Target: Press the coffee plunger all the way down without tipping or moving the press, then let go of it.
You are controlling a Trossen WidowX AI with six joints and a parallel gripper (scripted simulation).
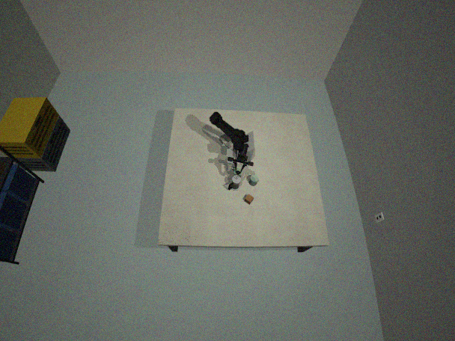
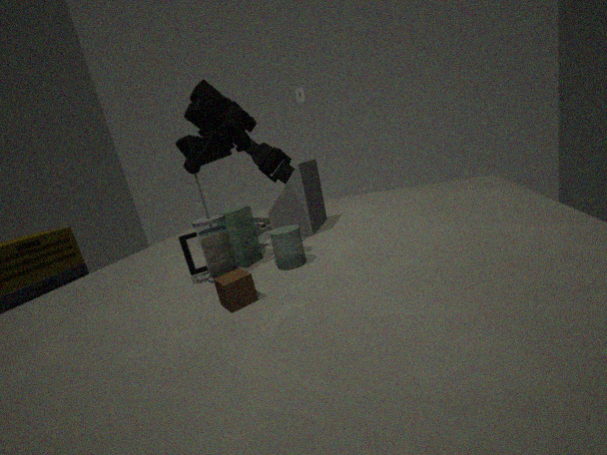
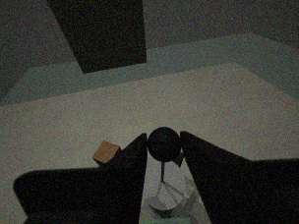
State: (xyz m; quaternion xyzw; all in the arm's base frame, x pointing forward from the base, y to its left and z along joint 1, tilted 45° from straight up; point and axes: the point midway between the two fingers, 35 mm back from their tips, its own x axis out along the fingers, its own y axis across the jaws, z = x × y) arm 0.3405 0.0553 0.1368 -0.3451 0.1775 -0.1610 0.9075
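Now: the glass coffee press 10 mm to the right of my gripper tip and 120 mm below it. Round my gripper tip: orange-brown cube: 110 mm ahead, 120 mm to the left, 220 mm below; pale green box: 80 mm behind, 10 mm to the left, 180 mm below.
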